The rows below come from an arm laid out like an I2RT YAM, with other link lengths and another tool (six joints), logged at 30 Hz.
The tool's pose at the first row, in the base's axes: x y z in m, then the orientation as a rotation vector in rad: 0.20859 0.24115 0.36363 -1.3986 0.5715 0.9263
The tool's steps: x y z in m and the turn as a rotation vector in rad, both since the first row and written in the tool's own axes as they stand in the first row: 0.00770 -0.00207 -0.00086 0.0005 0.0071 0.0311; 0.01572 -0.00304 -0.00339 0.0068 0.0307 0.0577; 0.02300 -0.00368 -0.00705 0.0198 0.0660 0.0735; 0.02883 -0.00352 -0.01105 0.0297 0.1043 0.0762; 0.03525 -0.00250 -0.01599 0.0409 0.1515 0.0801; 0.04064 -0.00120 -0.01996 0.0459 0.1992 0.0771; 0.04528 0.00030 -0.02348 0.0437 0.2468 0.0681; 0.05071 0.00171 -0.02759 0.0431 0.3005 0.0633; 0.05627 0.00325 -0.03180 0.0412 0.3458 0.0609; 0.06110 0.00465 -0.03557 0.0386 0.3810 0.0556; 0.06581 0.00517 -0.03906 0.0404 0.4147 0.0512; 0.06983 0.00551 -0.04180 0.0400 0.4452 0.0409; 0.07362 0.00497 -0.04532 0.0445 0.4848 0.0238; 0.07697 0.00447 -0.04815 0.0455 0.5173 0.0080
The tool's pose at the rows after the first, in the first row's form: 0.21465 0.24206 0.35846 -1.3965 0.6003 0.9463; 0.22029 0.24132 0.35218 -1.3984 0.6404 0.9494; 0.22545 0.23930 0.34618 -1.4022 0.6840 0.9332; 0.22923 0.23659 0.34085 -1.4124 0.7187 0.9056; 0.23279 0.23303 0.33443 -1.4253 0.7613 0.8719; 0.23539 0.23017 0.32881 -1.4448 0.7967 0.8345; 0.23733 0.22758 0.32374 -1.4716 0.8246 0.7948; 0.23989 0.22459 0.31800 -1.4984 0.8607 0.7528; 0.24243 0.22152 0.31208 -1.5215 0.8918 0.7187; 0.24460 0.21873 0.30688 -1.5409 0.9128 0.6896; 0.24738 0.21626 0.30232 -1.5549 0.9349 0.6603; 0.24979 0.21439 0.29851 -1.5704 0.9491 0.6295; 0.25294 0.21178 0.29530 -1.5859 0.9662 0.5843; 0.25569 0.20975 0.29250 -1.6012 0.9777 0.5466
